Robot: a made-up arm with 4 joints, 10 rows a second.
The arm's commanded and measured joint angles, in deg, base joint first. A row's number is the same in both.
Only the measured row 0 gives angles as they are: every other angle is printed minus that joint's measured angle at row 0.
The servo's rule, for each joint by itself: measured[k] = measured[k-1] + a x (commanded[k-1-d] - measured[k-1]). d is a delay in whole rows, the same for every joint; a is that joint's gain. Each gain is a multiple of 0.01, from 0.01 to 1. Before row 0 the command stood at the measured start. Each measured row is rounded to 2 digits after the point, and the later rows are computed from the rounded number. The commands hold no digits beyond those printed.
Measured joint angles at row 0:
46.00 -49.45 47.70 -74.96
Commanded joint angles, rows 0 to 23:
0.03 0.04 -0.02 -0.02
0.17 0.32 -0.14 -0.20
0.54 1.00 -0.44 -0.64
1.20 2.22 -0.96 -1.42
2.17 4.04 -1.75 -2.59
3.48 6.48 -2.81 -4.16
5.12 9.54 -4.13 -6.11
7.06 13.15 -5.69 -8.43
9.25 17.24 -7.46 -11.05
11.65 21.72 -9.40 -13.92
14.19 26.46 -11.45 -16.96
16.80 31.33 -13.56 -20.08
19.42 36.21 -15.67 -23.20
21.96 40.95 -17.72 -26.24
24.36 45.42 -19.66 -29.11
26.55 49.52 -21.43 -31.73
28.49 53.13 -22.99 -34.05
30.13 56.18 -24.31 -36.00
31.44 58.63 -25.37 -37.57
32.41 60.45 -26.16 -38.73
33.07 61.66 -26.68 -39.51
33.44 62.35 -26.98 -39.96
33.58 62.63 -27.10 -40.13
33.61 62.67 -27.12 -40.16
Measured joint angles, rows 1 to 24:
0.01 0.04 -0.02 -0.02
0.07 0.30 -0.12 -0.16
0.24 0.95 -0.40 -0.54
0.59 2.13 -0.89 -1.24
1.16 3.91 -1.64 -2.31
2.00 6.30 -2.66 -3.77
3.12 9.31 -3.94 -5.62
4.54 12.88 -5.46 -7.84
6.24 16.93 -7.20 -10.38
8.19 21.38 -9.11 -13.18
10.35 26.10 -11.15 -16.17
12.67 30.96 -13.25 -19.26
15.10 35.84 -15.36 -22.37
17.57 40.59 -17.41 -25.43
20.01 45.08 -19.37 -28.34
22.36 49.21 -21.16 -31.02
24.57 52.86 -22.75 -33.41
26.57 55.95 -24.11 -35.46
28.32 58.44 -25.21 -37.13
29.79 60.31 -26.04 -38.39
30.97 61.57 -26.60 -39.27
31.86 62.30 -26.93 -39.82
32.48 62.61 -27.08 -40.06
32.89 62.67 -27.11 -40.14
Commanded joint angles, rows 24 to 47:
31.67 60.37 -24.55 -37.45
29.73 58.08 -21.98 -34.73
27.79 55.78 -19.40 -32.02
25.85 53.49 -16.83 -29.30
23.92 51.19 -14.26 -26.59
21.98 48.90 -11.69 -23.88
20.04 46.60 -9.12 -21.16
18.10 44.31 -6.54 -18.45
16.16 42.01 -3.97 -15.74
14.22 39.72 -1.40 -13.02
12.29 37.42 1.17 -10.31
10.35 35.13 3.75 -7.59
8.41 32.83 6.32 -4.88
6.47 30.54 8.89 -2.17
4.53 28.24 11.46 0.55
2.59 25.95 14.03 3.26
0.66 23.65 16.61 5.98
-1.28 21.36 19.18 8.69
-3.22 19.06 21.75 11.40
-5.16 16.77 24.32 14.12
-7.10 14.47 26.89 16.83
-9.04 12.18 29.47 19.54
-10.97 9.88 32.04 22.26
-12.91 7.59 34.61 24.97
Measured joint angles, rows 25 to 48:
32.45 60.53 -24.88 -38.01
31.47 58.25 -22.36 -35.42
30.15 55.95 -19.78 -32.73
28.60 53.66 -17.21 -30.02
26.92 51.36 -14.64 -27.31
25.14 49.07 -12.07 -24.60
23.30 46.77 -9.50 -21.88
21.43 44.48 -6.92 -19.17
19.53 42.18 -4.35 -16.46
17.62 39.89 -1.78 -13.74
15.70 37.59 0.79 -11.03
13.77 35.30 3.37 -8.31
11.84 33.00 5.94 -5.60
9.91 30.71 8.51 -2.89
7.97 28.41 11.08 -0.17
6.03 26.12 13.65 2.54
4.10 23.82 16.23 5.26
2.16 21.53 18.80 7.97
0.22 19.23 21.37 10.68
-1.72 16.94 23.94 13.40
-3.66 14.64 26.51 16.11
-5.60 12.35 29.09 18.82
-7.53 10.05 31.66 21.54
-9.47 7.76 34.23 24.25

